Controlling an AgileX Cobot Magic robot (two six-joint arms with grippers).
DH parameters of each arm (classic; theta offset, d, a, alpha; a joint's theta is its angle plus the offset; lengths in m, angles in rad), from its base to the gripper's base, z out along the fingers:
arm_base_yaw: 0 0.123 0 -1.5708
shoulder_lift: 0.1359 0 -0.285 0
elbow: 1.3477 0 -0.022 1.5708
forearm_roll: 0 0.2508 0 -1.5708
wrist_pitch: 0 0 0.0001 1.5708
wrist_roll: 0 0.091 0 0
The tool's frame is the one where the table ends.
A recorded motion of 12 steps. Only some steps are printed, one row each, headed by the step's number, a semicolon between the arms.
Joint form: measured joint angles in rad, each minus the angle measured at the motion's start. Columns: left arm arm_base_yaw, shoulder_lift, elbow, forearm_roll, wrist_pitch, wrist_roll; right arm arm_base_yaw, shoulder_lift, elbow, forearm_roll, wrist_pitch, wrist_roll.
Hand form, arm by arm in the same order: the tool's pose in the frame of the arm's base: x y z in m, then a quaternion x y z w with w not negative. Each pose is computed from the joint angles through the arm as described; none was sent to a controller.
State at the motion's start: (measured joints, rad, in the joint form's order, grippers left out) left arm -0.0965 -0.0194 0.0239 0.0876 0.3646 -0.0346; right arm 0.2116 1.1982 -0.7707 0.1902 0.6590 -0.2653
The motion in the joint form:
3: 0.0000 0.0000 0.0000 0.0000 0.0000 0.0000; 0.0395 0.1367 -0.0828 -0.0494 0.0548 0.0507
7: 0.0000 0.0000 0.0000 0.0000 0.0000 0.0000; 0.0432 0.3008 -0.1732 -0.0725 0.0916 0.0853
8: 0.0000 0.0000 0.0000 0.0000 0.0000 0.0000; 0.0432 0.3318 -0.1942 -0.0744 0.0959 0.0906
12: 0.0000 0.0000 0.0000 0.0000 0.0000 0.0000; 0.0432 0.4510 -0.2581 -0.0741 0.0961 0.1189
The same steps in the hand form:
3: 0.0525 -0.0022 0.1735 0.04803 0.79756 -0.00234 0.60132; 0.2423 0.0708 0.2496 -0.18397 0.95424 0.06118 0.22769
7: 0.0525 -0.0022 0.1735 0.04803 0.79756 -0.00234 0.60132; 0.2725 0.0785 0.2289 -0.17750 0.96731 0.05354 0.17305
8: 0.0525 -0.0022 0.1735 0.04803 0.79756 -0.00234 0.60132; 0.2790 0.0801 0.2254 -0.17564 0.96893 0.05286 0.16593
12: 0.0525 -0.0022 0.1735 0.04803 0.79756 -0.00234 0.60132; 0.3013 0.0860 0.2059 -0.16144 0.97577 0.05286 0.13788

